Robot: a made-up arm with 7 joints. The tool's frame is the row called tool.
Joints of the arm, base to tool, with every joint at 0 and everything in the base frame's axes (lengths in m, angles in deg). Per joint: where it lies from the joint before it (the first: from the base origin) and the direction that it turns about. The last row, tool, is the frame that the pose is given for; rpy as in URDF.
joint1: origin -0.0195 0.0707 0.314 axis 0 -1 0
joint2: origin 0.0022 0.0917 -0.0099 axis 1 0 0
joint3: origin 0.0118 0.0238 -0.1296 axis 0 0 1
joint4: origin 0.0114 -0.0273 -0.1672 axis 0 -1 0
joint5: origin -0.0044 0.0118 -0.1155 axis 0 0 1
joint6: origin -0.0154 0.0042 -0.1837 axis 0 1 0
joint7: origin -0.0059 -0.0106 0.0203 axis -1 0 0
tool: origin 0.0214 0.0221 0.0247 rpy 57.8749 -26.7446 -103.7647
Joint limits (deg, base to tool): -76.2..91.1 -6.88..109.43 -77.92..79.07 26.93..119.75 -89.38..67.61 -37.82..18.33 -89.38..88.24
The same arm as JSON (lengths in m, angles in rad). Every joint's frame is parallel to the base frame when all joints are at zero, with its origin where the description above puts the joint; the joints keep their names.
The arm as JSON. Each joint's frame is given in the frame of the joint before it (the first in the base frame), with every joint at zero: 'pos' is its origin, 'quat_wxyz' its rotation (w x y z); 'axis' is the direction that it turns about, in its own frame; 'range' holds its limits. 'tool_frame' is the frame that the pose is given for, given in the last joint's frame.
{"length_unit": "m", "angle_unit": "rad", "joints": [
  {"joint": "joint1", "pos": [-0.0195, 0.0707, 0.314], "quat_wxyz": [1.0, 0.0, 0.0, 0.0], "axis": "-y", "range": [-1.3299, 1.59]},
  {"joint": "joint2", "pos": [0.0022, 0.0917, -0.0099], "quat_wxyz": [1.0, 0.0, 0.0, 0.0], "axis": "+x", "range": [-0.1201, 1.9099]},
  {"joint": "joint3", "pos": [0.0118, 0.0238, -0.1296], "quat_wxyz": [1.0, 0.0, 0.0, 0.0], "axis": "+z", "range": [-1.36, 1.38]},
  {"joint": "joint4", "pos": [0.0114, -0.0273, -0.1672], "quat_wxyz": [1.0, 0.0, 0.0, 0.0], "axis": "-y", "range": [0.47, 2.09]},
  {"joint": "joint5", "pos": [-0.0044, 0.0118, -0.1155], "quat_wxyz": [1.0, 0.0, 0.0, 0.0], "axis": "+z", "range": [-1.56, 1.18]},
  {"joint": "joint6", "pos": [-0.0154, 0.0042, -0.1837], "quat_wxyz": [1.0, 0.0, 0.0, 0.0], "axis": "+y", "range": [-0.6601, 0.3199]},
  {"joint": "joint7", "pos": [-0.0059, -0.0106, 0.0203], "quat_wxyz": [1.0, 0.0, 0.0, 0.0], "axis": "-x", "range": [-1.56, 1.5401]}
], "tool_frame": {"pos": [0.0214, 0.0221, 0.0247], "quat_wxyz": [0.613604, 0.131336, -0.495288, -0.600775]}}

